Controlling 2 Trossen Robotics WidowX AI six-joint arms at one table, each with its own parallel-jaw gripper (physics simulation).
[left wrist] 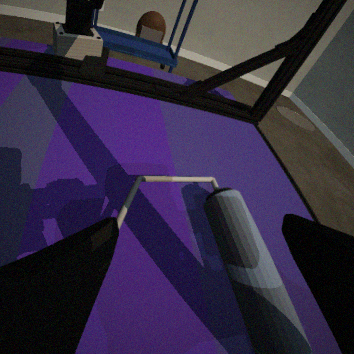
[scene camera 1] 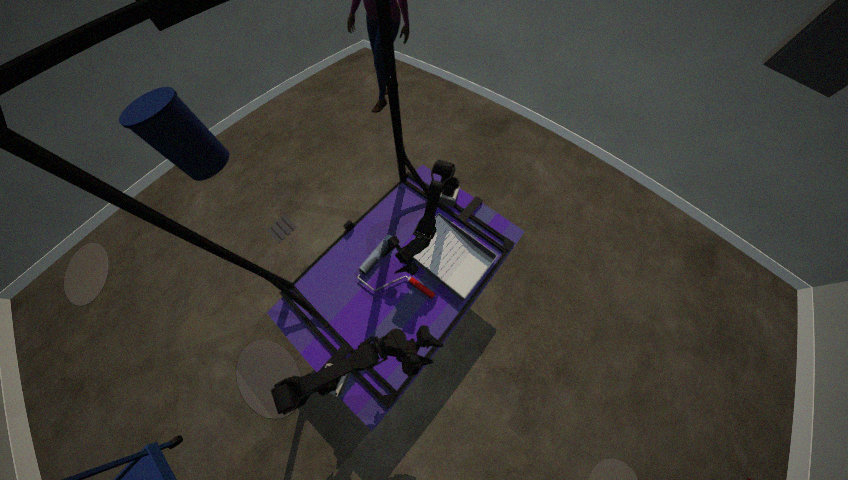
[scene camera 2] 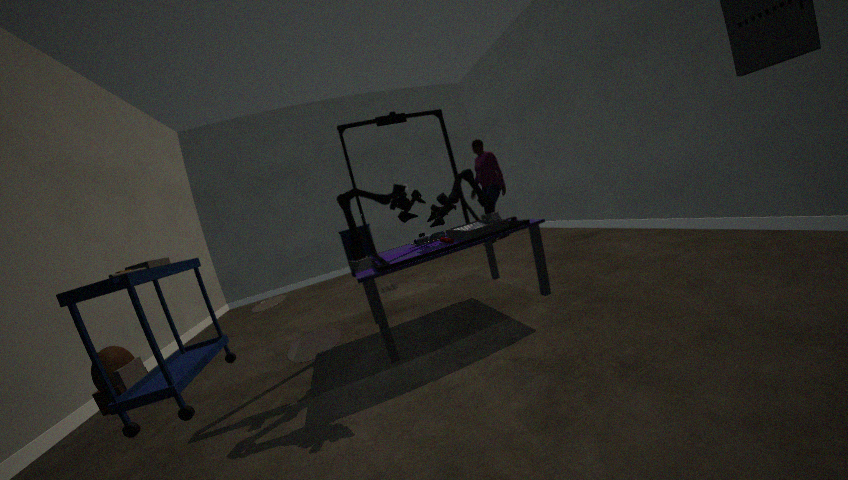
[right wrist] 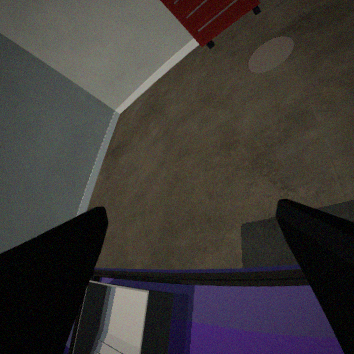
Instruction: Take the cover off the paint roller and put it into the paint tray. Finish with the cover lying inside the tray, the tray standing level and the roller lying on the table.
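Places are measured from the left arm's base along level axes (x right, y ahead, z up), in millimetres.
Pixels of known places: left gripper, fingertip midpoint: (left wrist: 200, 224) (scene camera 1: 388, 265) (scene camera 2: 428, 224); right gripper, fingertip midpoint: (scene camera 1: 437, 353) (scene camera 2: 421, 209) (right wrist: 191, 211); left arm's base, link origin: (scene camera 1: 448, 191) (scene camera 2: 489, 213); right arm's base, link origin: (left wrist: 77, 30) (scene camera 2: 359, 258).
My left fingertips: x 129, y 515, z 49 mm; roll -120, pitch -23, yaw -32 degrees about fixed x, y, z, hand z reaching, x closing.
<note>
For each thing: its top centre in the pictures, then the offset to it from my left fingertips. "*": a spot on its surface instead. Level surfaces: height alone.
- roller's wire frame, surface spot: (left wrist: 175, 179) * dx +90, dy +97, dz -111 mm
- white paint tray, top centre: (scene camera 1: 451, 252) (scene camera 2: 474, 224) dx -245, dy -182, dz -72 mm
- table, surface height: dz -137 mm
The paint roller lies on the purple table. Its grey cover (scene camera 1: 371, 259) (left wrist: 243, 240) is on the roller's wire frame (scene camera 1: 373, 290) (left wrist: 175, 179). Its red handle (scene camera 1: 421, 286) (scene camera 2: 446, 239) points toward the table's lower right edge in scene camera 1. The white paint tray (scene camera 1: 471, 277) (right wrist: 127, 312) stands to the right of the roller in scene camera 1. My left gripper (scene camera 1: 399, 255) (scene camera 2: 433, 220) (left wrist: 200, 224) is open and empty above the roller, with the cover showing between its fingers in the left wrist view. My right gripper (scene camera 1: 435, 352) (scene camera 2: 418, 209) (right wrist: 191, 211) is open and empty, raised away from roller and tray.
The table (scene camera 1: 333, 261) carries dark frame rails along its ends and tall posts (scene camera 1: 395, 130) (scene camera 2: 448, 142) at its far side. A blue cart (scene camera 2: 133, 276) stands apart at the left in scene camera 2. A person (scene camera 2: 489, 171) is behind the table.
</note>
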